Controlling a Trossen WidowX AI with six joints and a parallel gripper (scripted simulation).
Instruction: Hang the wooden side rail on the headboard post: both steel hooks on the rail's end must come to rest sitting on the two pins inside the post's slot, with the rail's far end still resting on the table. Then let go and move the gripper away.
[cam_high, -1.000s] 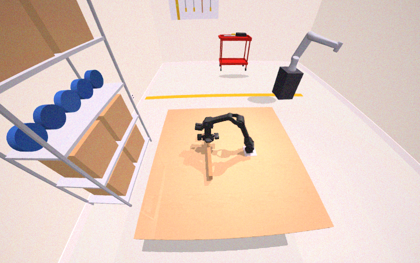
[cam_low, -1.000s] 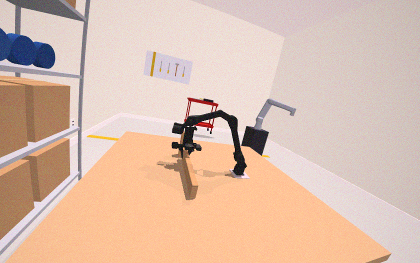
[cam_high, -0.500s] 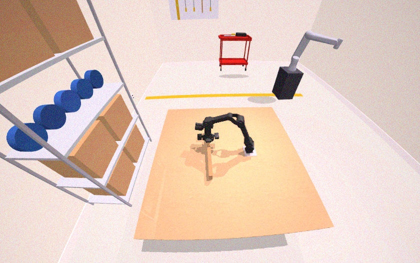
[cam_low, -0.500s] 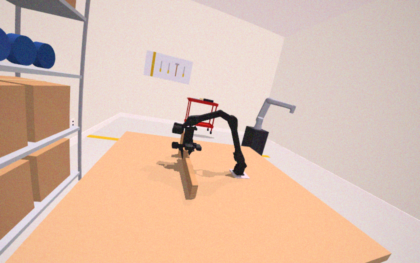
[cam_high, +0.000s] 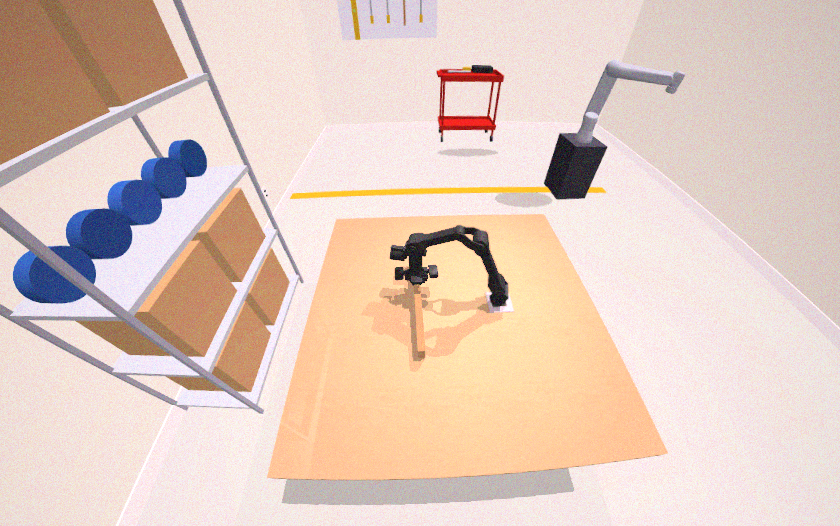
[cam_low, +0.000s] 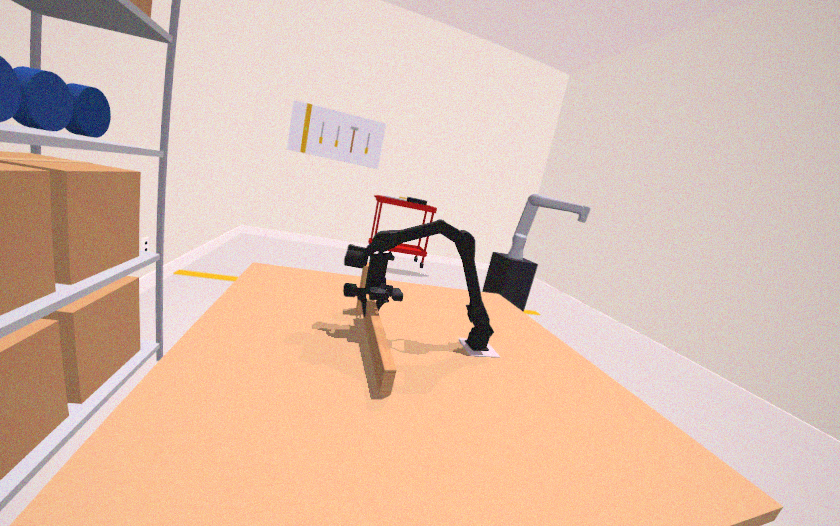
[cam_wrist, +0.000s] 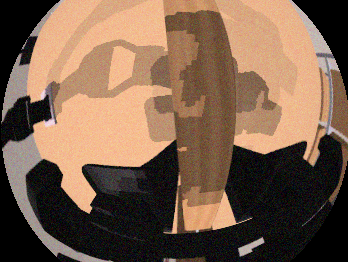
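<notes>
The wooden headboard post is 140 mm to the right of my gripper tip, 40 mm above it and 10 mm behind it.
</notes>
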